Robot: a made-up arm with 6 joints.
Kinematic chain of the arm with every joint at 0, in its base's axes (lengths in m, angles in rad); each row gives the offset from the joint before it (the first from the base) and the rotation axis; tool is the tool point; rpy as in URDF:
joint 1: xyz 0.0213 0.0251 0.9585 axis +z
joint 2: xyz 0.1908 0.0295 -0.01 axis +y
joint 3: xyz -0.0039 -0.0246 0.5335 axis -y
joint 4: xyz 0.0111 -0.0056 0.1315 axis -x
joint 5: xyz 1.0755 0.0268 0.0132 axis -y
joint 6: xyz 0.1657 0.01 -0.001 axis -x
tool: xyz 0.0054 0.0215 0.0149 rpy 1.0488 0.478 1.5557
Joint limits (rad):
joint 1: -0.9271..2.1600
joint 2: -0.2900..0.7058
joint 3: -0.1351..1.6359
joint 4: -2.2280..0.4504
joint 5: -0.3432..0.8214
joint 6: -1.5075..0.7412
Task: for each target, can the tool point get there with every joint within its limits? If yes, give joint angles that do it. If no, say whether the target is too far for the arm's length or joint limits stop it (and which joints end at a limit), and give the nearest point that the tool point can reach.
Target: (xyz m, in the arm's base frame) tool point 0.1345 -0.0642 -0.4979
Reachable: no: joint limits stop it (at a limit: joint 2, joint 3, joint 4, joint 5, joint 6) | nearest point 1.1004 -0.8262 0.5097 | short by 1.590 m
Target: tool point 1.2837 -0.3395 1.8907
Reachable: yes | joints -0.1985 -0.0904 0.0861 -1.4315 0.5227 -0.3383
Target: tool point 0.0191 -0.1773 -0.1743
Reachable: no: joint limits stop it (at a limit: joint 1, joint 2, joint 3, joint 4, joint 5, joint 6) | nearest point 0.7333 -1.1506 0.5097 | short by 1.388 m
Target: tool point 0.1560 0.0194 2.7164
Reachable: yes | joints 0.1789 0.0624 1.4885 -0.4161 0.6419 -1.3127
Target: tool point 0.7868 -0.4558 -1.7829
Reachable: no: too far | nearest point 1.2155 -0.7251 0.4686 | short by 2.308 m
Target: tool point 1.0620 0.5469 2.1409
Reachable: yes | joints 0.4738 -0.1936 0.2105 -1.9559 -0.2301 0.0453
